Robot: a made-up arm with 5 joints. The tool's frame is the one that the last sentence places. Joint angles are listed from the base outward.
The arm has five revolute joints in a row. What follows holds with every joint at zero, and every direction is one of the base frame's. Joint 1 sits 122 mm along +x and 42 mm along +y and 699 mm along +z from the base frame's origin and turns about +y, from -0.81 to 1.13 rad. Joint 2 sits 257 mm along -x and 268 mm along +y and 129 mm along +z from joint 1 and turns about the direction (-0.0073, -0.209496, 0.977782), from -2.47 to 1.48 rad. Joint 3 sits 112 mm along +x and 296 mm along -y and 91 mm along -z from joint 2 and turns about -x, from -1.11 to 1.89 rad. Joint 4 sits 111 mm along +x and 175 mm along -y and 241 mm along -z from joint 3 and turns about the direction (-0.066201, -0.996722, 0.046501), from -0.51 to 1.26 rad. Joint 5 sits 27 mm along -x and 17 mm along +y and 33 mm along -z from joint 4 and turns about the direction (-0.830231, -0.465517, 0.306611), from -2.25 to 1.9 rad. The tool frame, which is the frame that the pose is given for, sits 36 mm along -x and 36 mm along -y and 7 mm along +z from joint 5; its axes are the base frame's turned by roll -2.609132, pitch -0.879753 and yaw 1.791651 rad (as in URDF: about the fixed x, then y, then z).
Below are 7 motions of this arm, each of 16 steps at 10 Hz.
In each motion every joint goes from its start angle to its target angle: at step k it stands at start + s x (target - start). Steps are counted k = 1, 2, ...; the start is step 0. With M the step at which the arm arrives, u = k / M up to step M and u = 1 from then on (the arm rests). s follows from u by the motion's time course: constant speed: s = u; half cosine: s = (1 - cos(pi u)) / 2; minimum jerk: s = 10 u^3 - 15 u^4 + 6 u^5.
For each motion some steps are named. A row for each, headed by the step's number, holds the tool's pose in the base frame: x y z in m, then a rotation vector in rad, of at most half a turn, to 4 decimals.
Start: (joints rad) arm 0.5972 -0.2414 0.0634 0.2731 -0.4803
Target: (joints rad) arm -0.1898 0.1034 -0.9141 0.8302 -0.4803
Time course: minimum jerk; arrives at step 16
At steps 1, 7, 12, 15, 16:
1: -0.2061 -0.2171 0.6262 -1.2294 -1.0754 -0.2658
7: -0.0932 -0.0936 0.4406 -0.8933 -1.4386 -0.8508
12: 0.1153 0.1182 0.3837 -0.2442 -1.6857 -1.5358
15: 0.1479 0.1612 0.3972 -0.0960 -1.6930 -1.6486
16: 0.1485 0.1622 0.3975 -0.0927 -1.6930 -1.6510

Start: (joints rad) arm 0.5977 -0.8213 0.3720 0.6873 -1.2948
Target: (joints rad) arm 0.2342 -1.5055 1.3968 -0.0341 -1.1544
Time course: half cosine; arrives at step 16
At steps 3, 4, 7, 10, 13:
3: -0.4923 -0.1952 0.9199 -1.6423 -0.6487 -0.7121
4: -0.5095 -0.1851 0.9432 -1.7151 -0.5961 -0.6740
7: -0.5705 -0.1215 1.0278 -1.9937 -0.3289 -0.5260
10: -0.6122 -0.0212 1.0946 -2.2436 0.0626 -0.3668
13: -0.6211 0.0630 1.1227 -2.3695 0.4190 -0.2383

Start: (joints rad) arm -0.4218 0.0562 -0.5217 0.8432 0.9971
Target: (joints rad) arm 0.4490 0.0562 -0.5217 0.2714 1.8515
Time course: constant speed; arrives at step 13
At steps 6, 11, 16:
6: 0.0707 -0.0024 0.4022 1.4852 2.2562 0.1161
11: -0.0290 -0.0046 0.4513 1.4135 2.4690 -0.4938
16: -0.0609 -0.0054 0.4800 1.3133 2.5505 -0.7223

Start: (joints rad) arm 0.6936 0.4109 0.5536 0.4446 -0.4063
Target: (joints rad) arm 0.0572 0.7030 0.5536 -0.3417 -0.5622
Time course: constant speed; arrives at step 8
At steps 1, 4, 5, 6, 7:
1: 0.2224 -0.1692 0.5322 -0.6925 -1.7608 0.2852
4: 0.2998 -0.1181 0.5681 -0.7885 -1.7309 0.3206
5: 0.3224 -0.0997 0.5873 -0.8272 -1.7207 0.3303
6: 0.3427 -0.0807 0.6098 -0.8694 -1.7103 0.3382
7: 0.3603 -0.0610 0.6351 -0.9153 -1.6995 0.3437

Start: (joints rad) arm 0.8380 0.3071 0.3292 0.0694 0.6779
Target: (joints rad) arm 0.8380 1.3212 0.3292 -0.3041 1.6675
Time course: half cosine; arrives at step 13
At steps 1, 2, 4, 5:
1: 0.0895 -0.1732 0.5455 -0.6114 -2.0583 0.9484
2: 0.1077 -0.1574 0.5324 -0.5573 -2.1105 0.9629
4: 0.1717 -0.0910 0.4900 -0.3498 -2.3064 1.0046
5: 0.2110 -0.0401 0.4673 -0.2043 -2.4397 1.0209

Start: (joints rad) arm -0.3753 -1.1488 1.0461 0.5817 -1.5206
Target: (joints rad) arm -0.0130 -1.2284 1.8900 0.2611 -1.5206
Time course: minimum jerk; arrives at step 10
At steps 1, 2, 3, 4, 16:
1: -0.6388 -0.1209 0.4922 -1.7063 -0.8134 -1.2950
2: -0.6460 -0.1193 0.5207 -1.7521 -0.7742 -1.2459
3: -0.6567 -0.1152 0.5821 -1.8465 -0.6902 -1.1389
4: -0.6608 -0.1072 0.6724 -1.9770 -0.5669 -0.9760
16: -0.5295 -0.0485 1.0183 -2.4384 -0.0484 -0.1683

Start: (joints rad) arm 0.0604 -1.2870 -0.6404 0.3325 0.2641
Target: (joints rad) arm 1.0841 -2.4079 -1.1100 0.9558 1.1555
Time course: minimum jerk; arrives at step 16
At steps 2, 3, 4, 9, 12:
2: -0.4623 0.1321 0.4568 -2.2896 -0.9944 -1.1149
3: -0.4739 0.1440 0.4780 -2.3678 -0.9577 -1.0629
4: -0.4906 0.1638 0.5147 -2.4969 -0.8939 -0.9655
9: -0.4808 0.3257 0.8680 2.8320 0.1167 -0.4697
12: -0.3754 0.3876 1.0210 2.2125 -0.2813 -1.1664

